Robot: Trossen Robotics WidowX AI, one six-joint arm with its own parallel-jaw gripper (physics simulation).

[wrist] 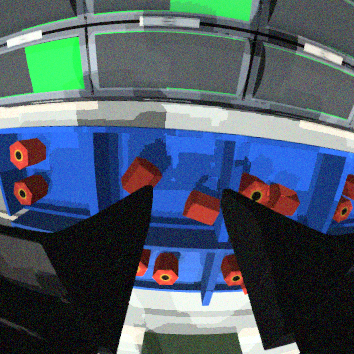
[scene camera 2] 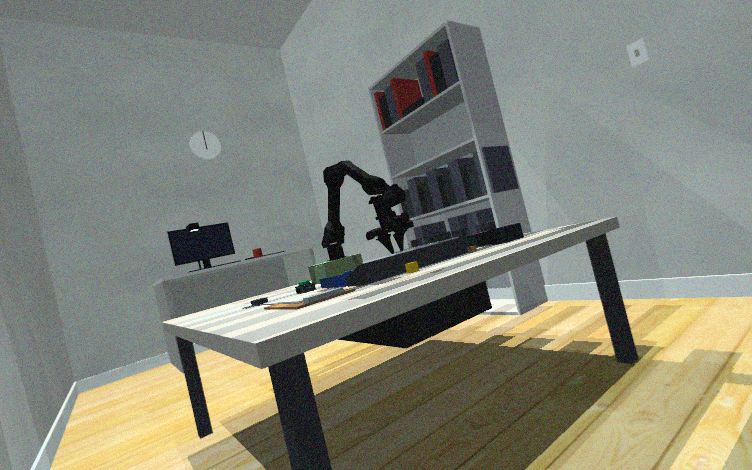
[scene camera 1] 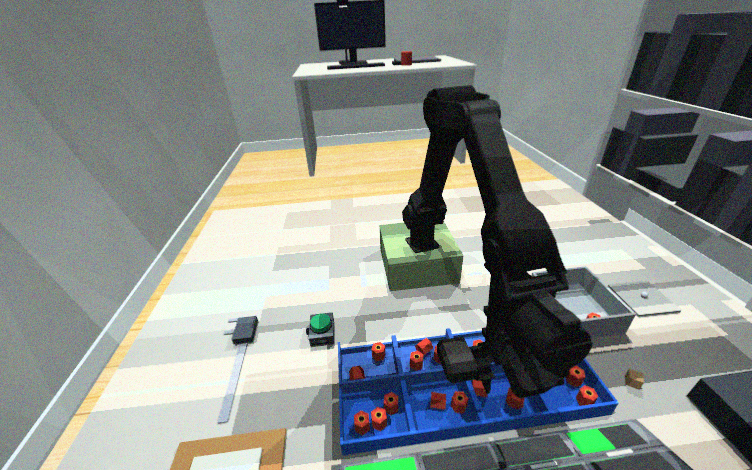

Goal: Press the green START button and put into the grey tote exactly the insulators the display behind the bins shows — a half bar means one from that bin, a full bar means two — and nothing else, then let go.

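Places are measured from the arm's base along level axes (x ahead, y left, z up), in metres.
Where they show: gripper, fingertip midpoint: (wrist: 187,194) (scene camera 2: 397,252) (scene camera 1: 500,389); arm's base, origin of the base link: (scene camera 2: 337,259) (scene camera 1: 422,243).
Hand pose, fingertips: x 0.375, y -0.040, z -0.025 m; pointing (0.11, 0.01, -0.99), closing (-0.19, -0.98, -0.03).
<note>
Things, the pixels of their top centre, and the offset from my fingertips. "spot": a spot on its surface instead.
- display, surface spot: (wrist: 172,62) spot: dx +0.076, dy -0.001, dz -0.014 m
- grey tote, middle of its top: (scene camera 1: 579,291) (scene camera 2: 416,246) dx -0.130, dy +0.288, dz -0.005 m
- green START button, middle of its top: (scene camera 1: 320,319) (scene camera 2: 303,280) dx -0.258, dy -0.239, dz -0.018 m
- caliper, middle of its top: (scene camera 1: 228,356) (scene camera 2: 261,299) dx -0.247, dy -0.421, dz -0.039 m
- brown-edged board, surface spot: (scene camera 1: 230,443) spot: dx -0.088, dy -0.416, dz -0.053 m
- small wooden block, middle of its top: (scene camera 1: 636,375) dx +0.039, dy +0.251, dz -0.039 m
- black box, surface spot: (scene camera 1: 726,399) spot: dx +0.125, dy +0.306, dz -0.007 m
- yellow block, middle of its top: (scene camera 2: 410,262) dx +0.181, dy -0.170, dz -0.031 m
My gripper (scene camera 2: 396,251) (wrist: 187,194) is partly open and empty above the display-side row of the blue bins (scene camera 1: 482,433) (scene camera 2: 335,279) (wrist: 106,175). In the wrist view one red insulator (wrist: 141,176) lies by the left fingertip, and another insulator (wrist: 202,207) lies just below the gap, in the same compartment. Other red insulators lie in the neighbouring compartments. The display (wrist: 172,62) shows green bars, some half-width; part of it is cut off. The grey tote (scene camera 1: 610,327) holds a red insulator (scene camera 1: 593,316); the arm hides part of its inside. The green START button (scene camera 1: 320,322) stands left of the bins.
A caliper (scene camera 1: 244,329) lies left of the button. A brown-edged board (scene camera 1: 230,443) lies at the front left. A small wooden block (scene camera 1: 633,379) and a black box (scene camera 1: 726,399) are at the right. A yellow block (scene camera 2: 411,267) stands behind the display. The arm stands on a green block (scene camera 1: 424,271).
</note>
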